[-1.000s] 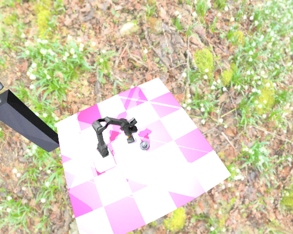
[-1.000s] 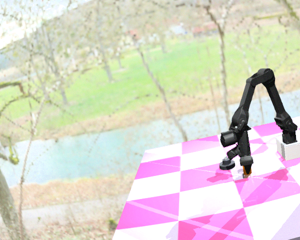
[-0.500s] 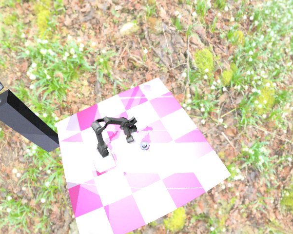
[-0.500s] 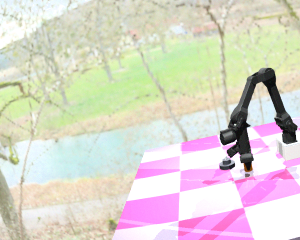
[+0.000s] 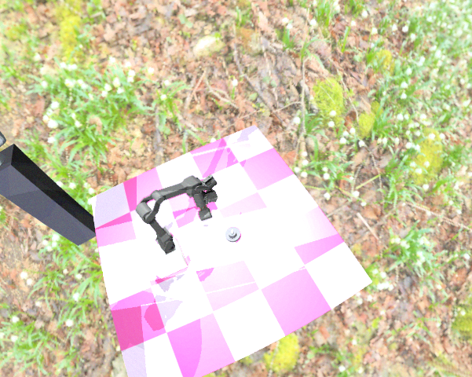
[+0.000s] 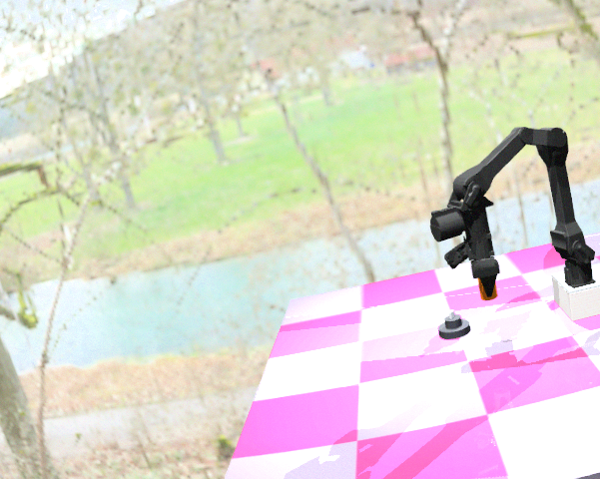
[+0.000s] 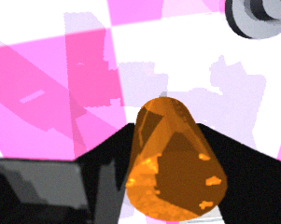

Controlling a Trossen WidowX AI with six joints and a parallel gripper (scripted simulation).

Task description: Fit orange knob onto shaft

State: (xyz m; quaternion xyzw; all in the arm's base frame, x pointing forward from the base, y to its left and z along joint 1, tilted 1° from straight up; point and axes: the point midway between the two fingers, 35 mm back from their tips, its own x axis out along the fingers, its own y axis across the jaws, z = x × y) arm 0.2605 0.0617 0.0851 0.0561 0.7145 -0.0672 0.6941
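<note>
My gripper tip is 3 cm below the orange knob. Round my gripper tip: round pedestal (14 cm to the right, 10 cm below, 8 cm ahead).
</note>
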